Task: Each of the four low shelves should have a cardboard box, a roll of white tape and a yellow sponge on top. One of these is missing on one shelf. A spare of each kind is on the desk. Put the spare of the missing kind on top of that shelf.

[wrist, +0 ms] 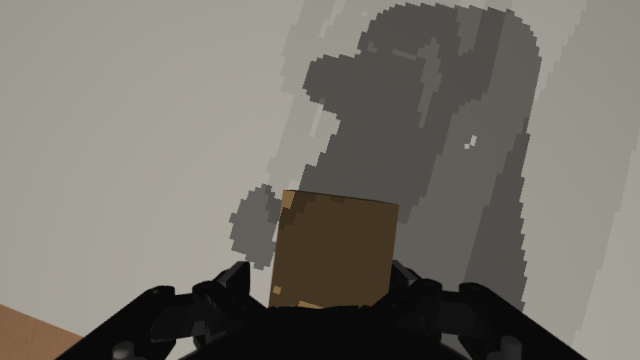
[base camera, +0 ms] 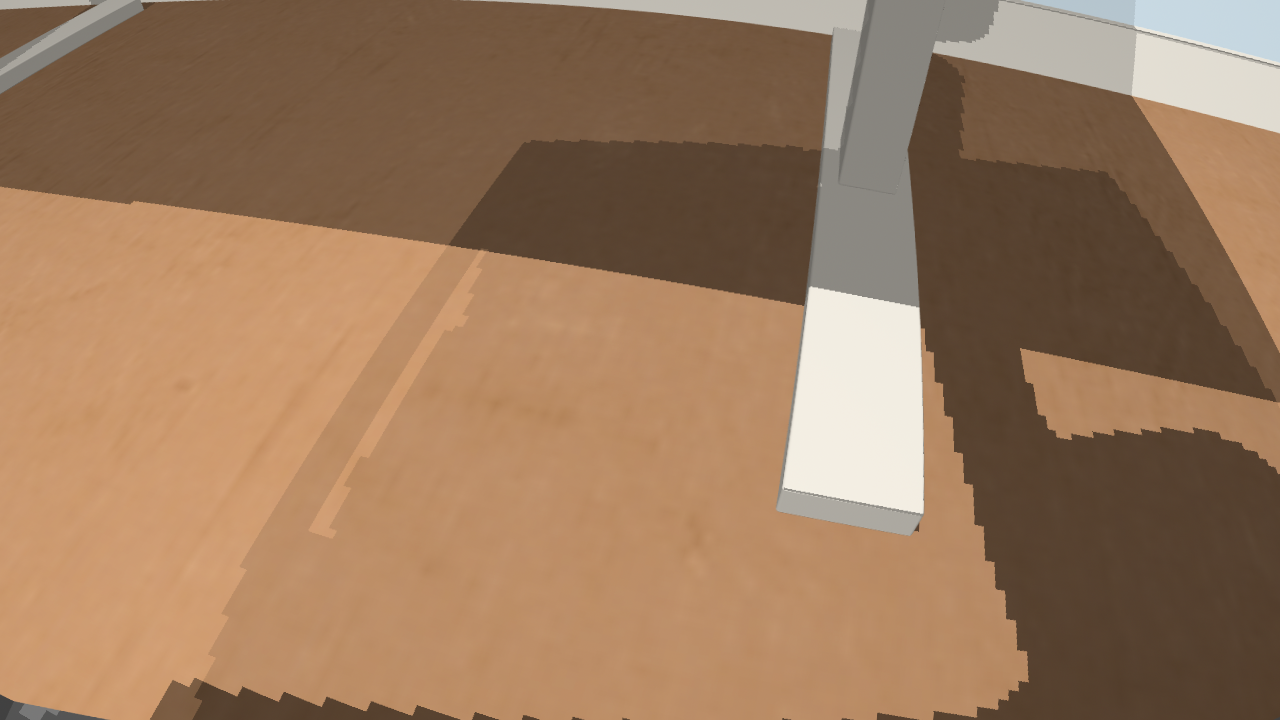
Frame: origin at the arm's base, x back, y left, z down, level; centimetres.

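Seen in the pictures: gripper, fingertip midpoint: [wrist: 317, 276].
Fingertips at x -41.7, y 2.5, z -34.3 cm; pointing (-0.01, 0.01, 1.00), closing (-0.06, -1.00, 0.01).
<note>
A point is followed by its place in that frame.
In the wrist view a brown cardboard box [wrist: 333, 242] @[x -44.5, y 1.9, z -37.4 cm] lies on the pale desk top [wrist: 154, 116] @[x -51.9, y 15.3, z -32.4 cm], in the arm's dark shadow. My gripper [wrist: 317, 276] @[x -41.7, y 2.6, z -34.3 cm] is open wide, low over the desk, with one black finger on each side of the box's near end. I cannot tell whether the fingers touch the box. No tape roll, sponge or shelf is in view. The gripper does not show in the base camera view.
The base camera view shows the wooden floor [base camera: 498, 446] @[x -35.9, y 8.5, z 39.6 cm] and the desk's white foot and grey leg [base camera: 858, 396] standing ahead to the right. The desk and arm cast dark shadows on the floor. A pale wall base [base camera: 1171, 60] @[x -92.9, y -68.4, z 33.6 cm] runs along the far right.
</note>
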